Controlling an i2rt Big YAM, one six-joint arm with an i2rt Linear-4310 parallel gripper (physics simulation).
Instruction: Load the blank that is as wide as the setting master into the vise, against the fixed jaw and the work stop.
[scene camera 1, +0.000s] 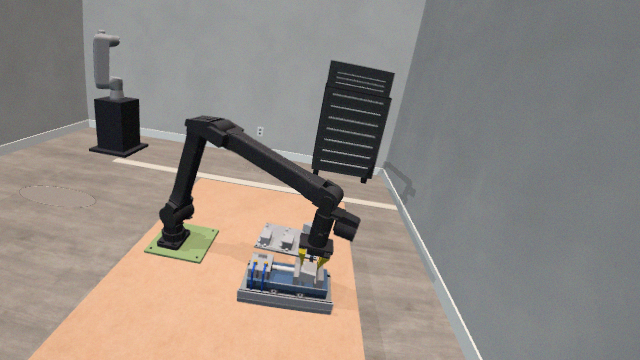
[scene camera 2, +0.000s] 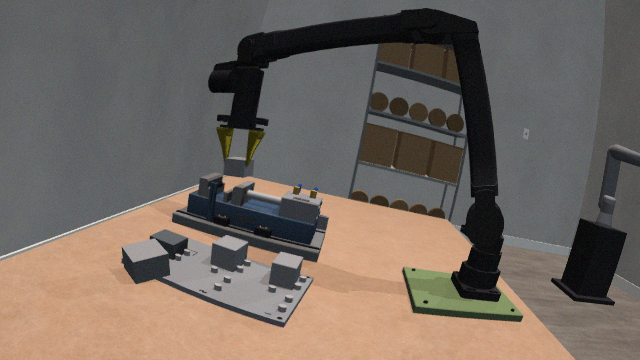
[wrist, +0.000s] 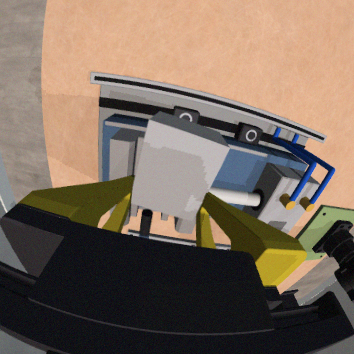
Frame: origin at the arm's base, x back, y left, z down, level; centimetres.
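Seen in the pictures: gripper, fingertip midpoint: (scene camera 1: 309, 266) (scene camera 2: 236, 164) (wrist: 167, 189); arm's base, link origin: (scene camera 1: 174, 239) (scene camera 2: 473, 289) (wrist: 331, 235).
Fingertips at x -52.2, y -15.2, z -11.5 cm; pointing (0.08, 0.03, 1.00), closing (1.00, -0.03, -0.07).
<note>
Pixels of each thing's middle, then the offset from my fingertips to it. "spot": a spot on its surface instead.
- light grey block, body centre: (wrist: 175, 165) (scene camera 2: 238, 166) (scene camera 1: 307, 271) dx +0.2, dy -1.7, dz +0.7 cm
- blue vise, body centre: (wrist: 209, 176) (scene camera 2: 253, 208) (scene camera 1: 288, 277) dx +5.9, dy +2.4, dz +7.7 cm
- dark upright post, surface spot: (wrist: 146, 222) spot: dx -0.8, dy +7.1, dz +3.1 cm
- grey pin plate, body centre: (scene camera 2: 217, 273) (wrist: 174, 262) (scene camera 1: 289, 240) dx +8.6, dy +30.3, dz +12.3 cm
- darker block, body centre: (scene camera 2: 168, 244) dx -0.7, dy +29.7, dz +10.6 cm
- larger grey block, body centre: (scene camera 2: 145, 260) (scene camera 1: 310, 227) dx +0.5, dy +40.0, dz +10.2 cm
My gripper (scene camera 1: 311, 266) (scene camera 2: 238, 161) (wrist: 167, 189) is shut on a light grey block (scene camera 1: 308, 272) (scene camera 2: 238, 168) (wrist: 175, 167), the blank, and holds it roughly level above the jaw end of the blue vise (scene camera 1: 285, 288) (scene camera 2: 250, 219) (wrist: 241, 170). In the second scene view the block is clear of the jaw tops. The end jaw (scene camera 2: 210, 186) (wrist: 121, 152) and the sliding jaw (scene camera 2: 243, 194) stand apart. A dark upright post (scene camera 2: 213, 200) (wrist: 146, 222) stands at the vise's side near the jaws. The block hides part of the gap in the wrist view. I cannot tell which block is the setting master.
A grey pin plate (scene camera 1: 276, 244) (scene camera 2: 250, 301) beside the vise bears grey blocks (scene camera 2: 230, 253) (scene camera 2: 286, 270) and a darker block (scene camera 2: 170, 243). A larger grey block (scene camera 2: 146, 261) is at its corner. Blue hoses (scene camera 1: 265, 275) (wrist: 305, 182) rise at the vise's far end from the jaws.
</note>
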